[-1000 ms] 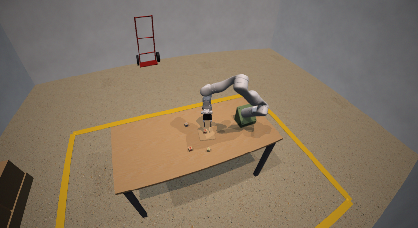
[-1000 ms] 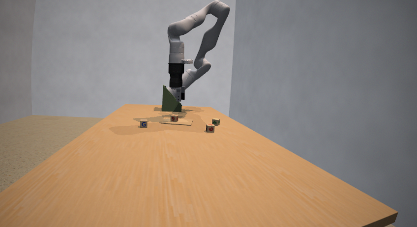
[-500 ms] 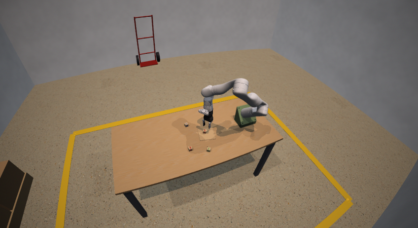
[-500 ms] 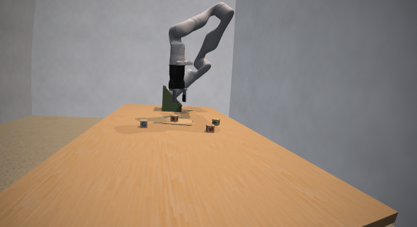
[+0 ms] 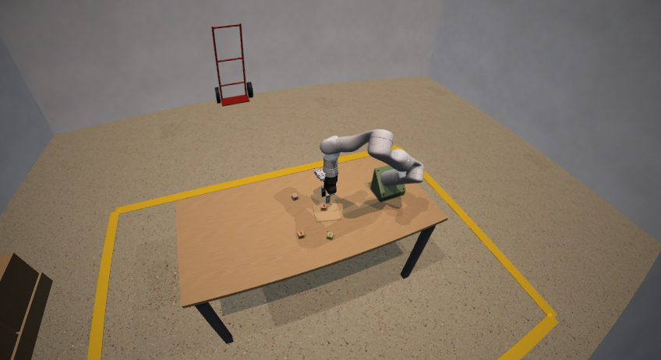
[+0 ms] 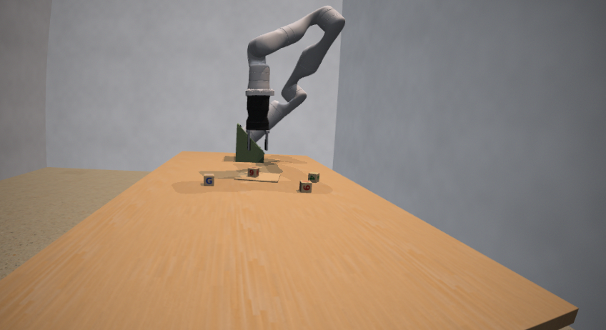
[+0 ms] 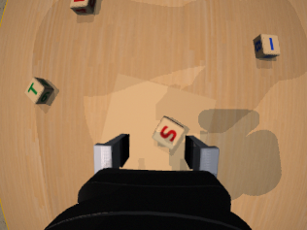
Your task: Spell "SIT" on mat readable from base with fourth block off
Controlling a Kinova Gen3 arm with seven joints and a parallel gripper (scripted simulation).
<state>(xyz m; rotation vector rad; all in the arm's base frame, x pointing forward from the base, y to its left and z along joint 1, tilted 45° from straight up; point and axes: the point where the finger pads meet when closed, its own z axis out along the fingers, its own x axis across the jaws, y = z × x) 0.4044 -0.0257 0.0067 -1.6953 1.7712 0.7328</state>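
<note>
My gripper is now 110 mm above the tan mat, 10 mm to the right of it and 10 mm past it. From my hand the other things lie so: green-marked block 180 mm to the left, 100 mm below, 60 mm ahead; then blue-marked block 160 mm to the right, 120 mm ahead, 100 mm below; then E block 200 mm ahead, 110 mm to the left, 100 mm below.
</note>
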